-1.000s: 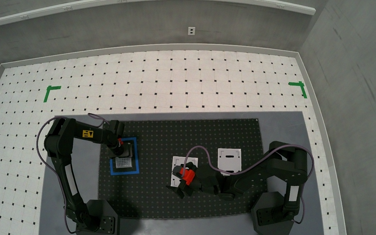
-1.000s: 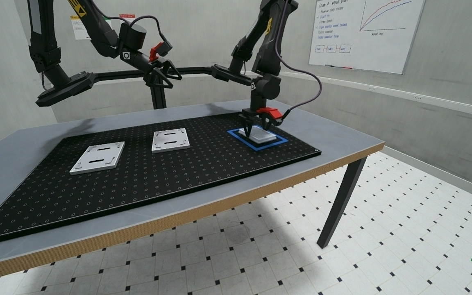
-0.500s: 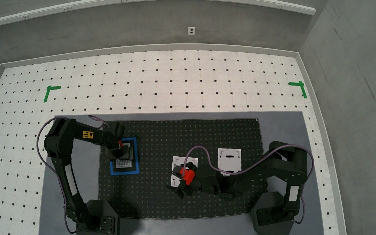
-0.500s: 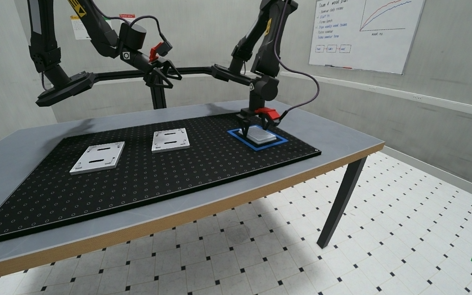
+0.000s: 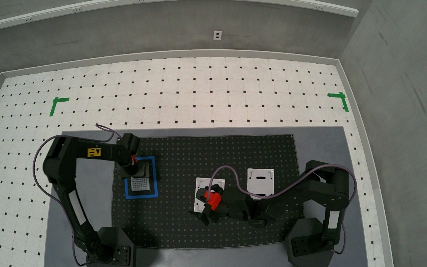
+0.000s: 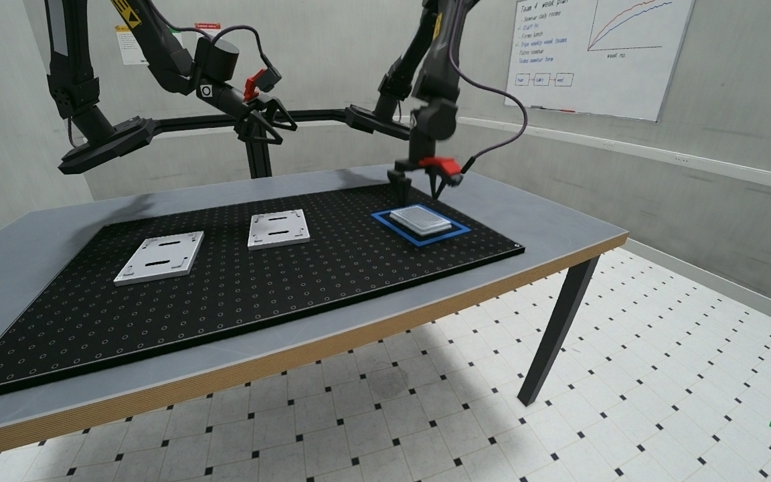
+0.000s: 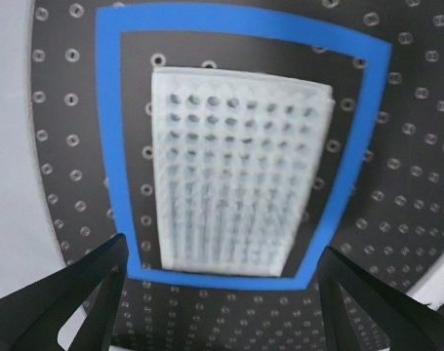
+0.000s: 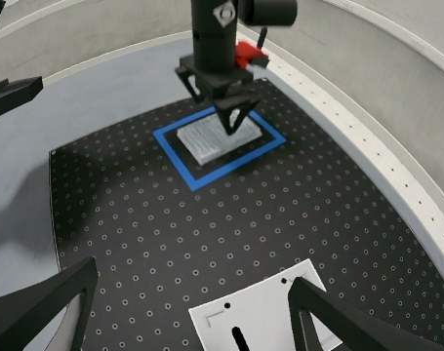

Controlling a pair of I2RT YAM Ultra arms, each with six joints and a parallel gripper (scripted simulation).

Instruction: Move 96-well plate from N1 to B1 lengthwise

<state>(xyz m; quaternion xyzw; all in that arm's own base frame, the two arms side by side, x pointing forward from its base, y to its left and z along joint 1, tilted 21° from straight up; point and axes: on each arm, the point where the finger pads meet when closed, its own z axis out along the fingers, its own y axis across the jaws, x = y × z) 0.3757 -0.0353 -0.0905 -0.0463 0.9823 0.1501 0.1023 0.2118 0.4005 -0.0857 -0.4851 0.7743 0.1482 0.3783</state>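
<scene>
Now: left hand 1 cm short of the clear 96-well plate and 5 cm above it. Also, from my left hand: white plate nest (9 cm behind, 31 cm to the right, 5 cm below).
</scene>
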